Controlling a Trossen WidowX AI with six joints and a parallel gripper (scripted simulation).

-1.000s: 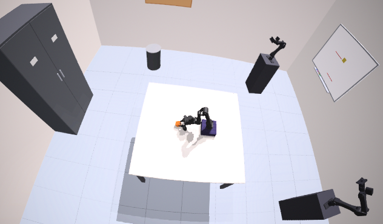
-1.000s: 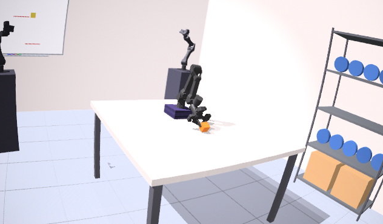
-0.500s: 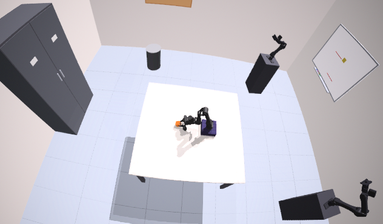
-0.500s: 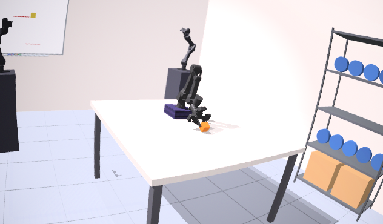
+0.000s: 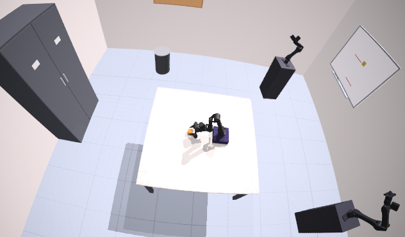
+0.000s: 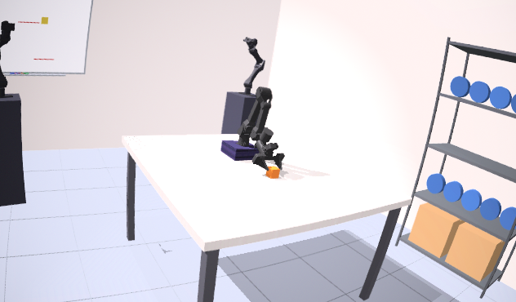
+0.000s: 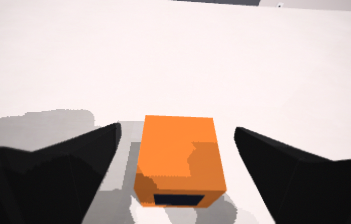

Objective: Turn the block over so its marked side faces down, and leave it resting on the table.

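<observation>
The orange block is 3 cm behind my gripper tip and 2 cm below it.
</observation>
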